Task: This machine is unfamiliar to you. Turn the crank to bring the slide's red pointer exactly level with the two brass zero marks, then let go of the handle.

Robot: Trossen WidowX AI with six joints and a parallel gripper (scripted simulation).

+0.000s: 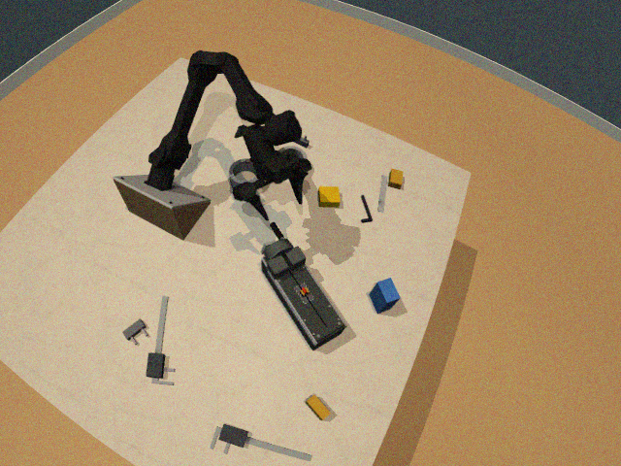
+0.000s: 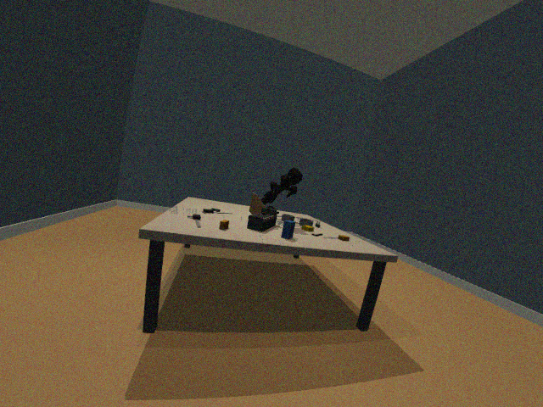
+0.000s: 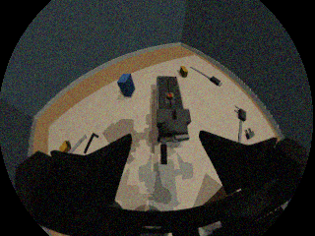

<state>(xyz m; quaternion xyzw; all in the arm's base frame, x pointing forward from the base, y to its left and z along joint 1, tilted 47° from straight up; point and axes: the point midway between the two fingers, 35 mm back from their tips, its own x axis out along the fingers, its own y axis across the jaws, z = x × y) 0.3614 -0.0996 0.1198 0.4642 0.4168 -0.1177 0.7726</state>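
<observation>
Right now the crank handle is 2 cm behind my gripper tip, 1 cm to the left of it and 12 cm below it. Round my gripper tip: yellow block (6 cm ahead, 22 cm to the left, 18 cm below); then red pointer (11 cm ahead, 12 cm to the right, 12 cm below); then blue cube (31 cm ahead, 4 cm to the right, 15 cm below).
</observation>
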